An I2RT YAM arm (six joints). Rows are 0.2 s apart.
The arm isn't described. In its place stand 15 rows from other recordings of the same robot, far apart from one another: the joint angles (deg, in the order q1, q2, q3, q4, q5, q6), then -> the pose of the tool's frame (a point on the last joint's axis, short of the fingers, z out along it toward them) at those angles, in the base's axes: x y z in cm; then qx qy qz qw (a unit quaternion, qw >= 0).
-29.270 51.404 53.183 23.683 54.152 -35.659 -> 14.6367 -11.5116 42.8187 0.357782 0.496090 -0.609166 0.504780
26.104 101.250 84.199 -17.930 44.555 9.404 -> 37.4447 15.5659 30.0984 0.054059 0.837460 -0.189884 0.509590
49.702 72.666 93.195 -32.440 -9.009 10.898 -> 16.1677 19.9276 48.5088 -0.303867 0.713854 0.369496 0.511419
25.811 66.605 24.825 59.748 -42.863 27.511 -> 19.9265 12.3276 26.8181 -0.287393 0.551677 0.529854 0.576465
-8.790 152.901 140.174 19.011 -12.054 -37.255 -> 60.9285 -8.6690 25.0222 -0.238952 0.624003 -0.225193 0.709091
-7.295 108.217 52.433 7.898 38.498 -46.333 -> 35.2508 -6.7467 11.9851 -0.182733 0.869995 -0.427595 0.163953
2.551 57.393 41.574 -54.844 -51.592 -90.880 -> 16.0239 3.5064 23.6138 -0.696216 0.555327 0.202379 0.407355
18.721 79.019 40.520 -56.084 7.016 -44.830 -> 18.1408 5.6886 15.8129 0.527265 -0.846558 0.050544 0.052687
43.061 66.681 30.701 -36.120 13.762 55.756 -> 13.9032 11.8336 15.7230 0.126950 0.972637 0.040281 0.190366
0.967 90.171 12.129 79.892 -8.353 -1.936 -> 23.9292 0.9212 15.3775 -0.069879 0.692204 0.044599 0.716925
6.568 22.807 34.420 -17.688 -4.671 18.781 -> 11.2336 1.5853 31.2339 0.051941 0.741648 0.176150 0.645160
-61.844 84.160 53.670 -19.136 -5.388 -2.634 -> 14.7150 -26.7856 22.0148 0.449056 0.823153 -0.146570 0.315094
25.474 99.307 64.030 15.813 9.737 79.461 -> 36.3891 16.6695 24.5164 0.412911 0.702646 0.414018 0.405440
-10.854 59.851 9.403 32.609 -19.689 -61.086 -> 19.0851 -2.4380 15.8151 -0.429158 0.678263 -0.228984 0.550772
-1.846 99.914 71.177 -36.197 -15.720 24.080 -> 35.5120 -0.1795 21.0305 0.188000 0.949013 0.172437 0.185190
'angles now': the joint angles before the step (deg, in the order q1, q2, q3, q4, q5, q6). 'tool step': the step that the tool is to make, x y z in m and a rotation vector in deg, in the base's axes. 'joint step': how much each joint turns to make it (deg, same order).
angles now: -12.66 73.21 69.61 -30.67 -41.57 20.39
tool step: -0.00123 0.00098 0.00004 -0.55 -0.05 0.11
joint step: 0.18 -0.26 -0.09 -0.35 0.35 -0.53
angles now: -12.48 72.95 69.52 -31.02 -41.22 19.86
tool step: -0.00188 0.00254 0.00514 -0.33 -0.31 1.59
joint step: 0.35 -0.09 1.23 -1.76 -0.87 -1.22
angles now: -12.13 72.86 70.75 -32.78 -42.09 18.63
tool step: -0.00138 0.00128 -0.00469 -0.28 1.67 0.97
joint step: 0.18 0.18 -0.18 -2.10 -0.27 -1.31
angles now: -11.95 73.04 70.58 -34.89 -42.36 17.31
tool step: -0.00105 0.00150 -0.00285 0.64 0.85 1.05
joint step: 0.17 -0.01 -0.36 -0.78 -0.97 -0.25
